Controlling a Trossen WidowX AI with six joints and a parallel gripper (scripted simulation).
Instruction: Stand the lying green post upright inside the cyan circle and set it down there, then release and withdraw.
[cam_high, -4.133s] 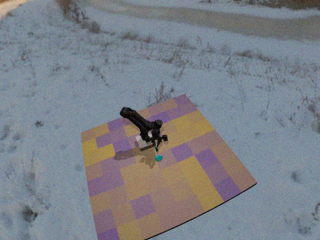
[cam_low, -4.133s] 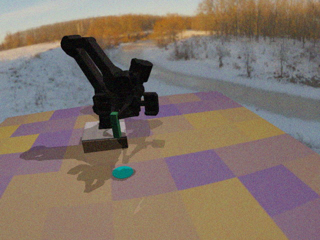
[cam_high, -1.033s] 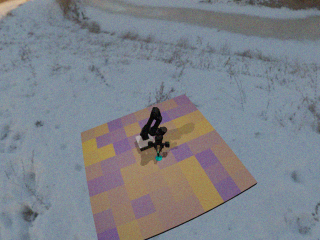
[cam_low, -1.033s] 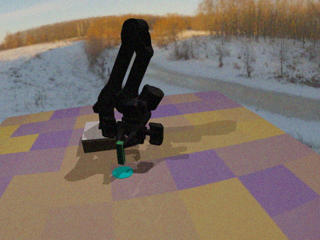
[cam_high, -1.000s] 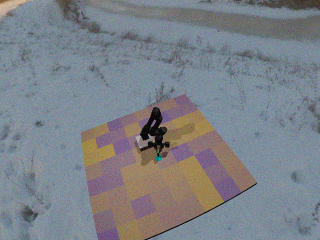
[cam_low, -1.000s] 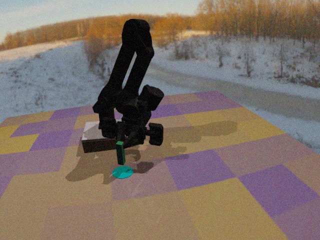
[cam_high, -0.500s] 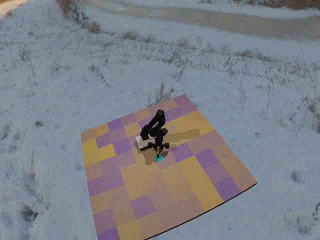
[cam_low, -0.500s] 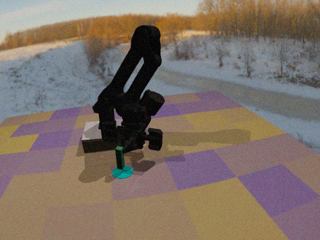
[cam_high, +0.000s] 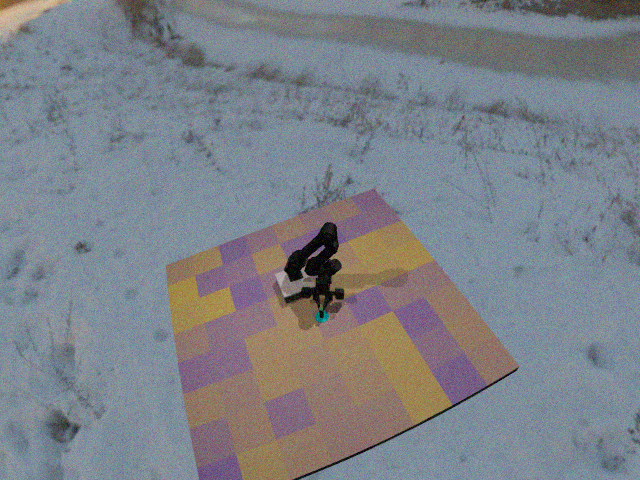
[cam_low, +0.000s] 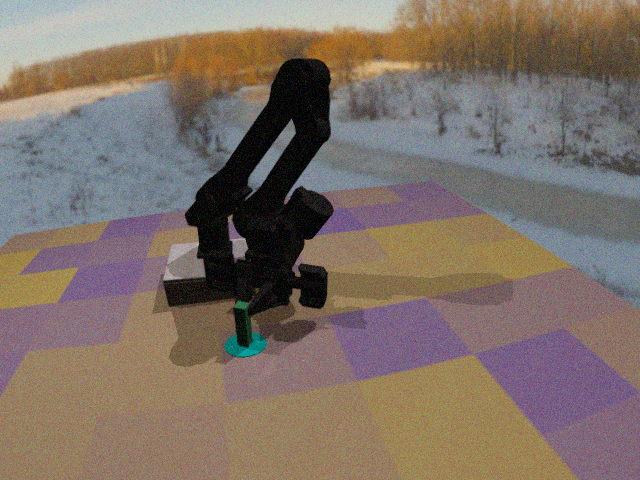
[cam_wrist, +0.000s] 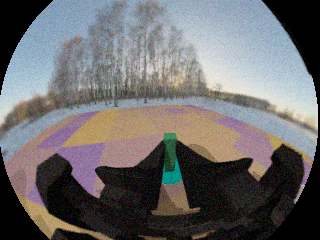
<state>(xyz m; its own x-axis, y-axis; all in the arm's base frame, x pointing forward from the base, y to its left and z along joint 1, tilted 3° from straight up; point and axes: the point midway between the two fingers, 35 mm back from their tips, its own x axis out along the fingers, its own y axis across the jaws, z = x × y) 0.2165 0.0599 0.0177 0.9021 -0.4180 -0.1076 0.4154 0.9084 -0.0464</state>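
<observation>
My gripper tip is now 20 mm above the green post. Round my gripper tip: cyan circle: 60 mm below.
</observation>
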